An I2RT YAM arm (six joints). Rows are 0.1 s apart.
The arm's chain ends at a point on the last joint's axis. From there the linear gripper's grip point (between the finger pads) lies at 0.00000 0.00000 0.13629 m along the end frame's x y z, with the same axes.
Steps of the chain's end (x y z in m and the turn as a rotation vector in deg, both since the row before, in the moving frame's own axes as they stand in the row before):
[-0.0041, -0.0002, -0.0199, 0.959, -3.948, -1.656]
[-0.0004, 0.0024, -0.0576, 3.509, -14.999, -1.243]
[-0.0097, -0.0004, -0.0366, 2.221, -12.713, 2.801]
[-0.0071, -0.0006, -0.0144, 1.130, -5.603, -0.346]
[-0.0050, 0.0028, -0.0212, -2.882, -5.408, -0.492]
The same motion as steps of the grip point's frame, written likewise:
[-0.0135, -0.0023, -0.0202, 0.959, -3.948, -1.656]
[-0.0357, -0.0055, -0.0625, 3.509, -14.999, -1.243]
[-0.0395, -0.0064, -0.0400, 2.221, -12.713, 2.801]
[-0.0204, -0.0032, -0.0151, 1.130, -5.603, -0.346]
[-0.0178, 0.0097, -0.0220, -2.882, -5.408, -0.492]

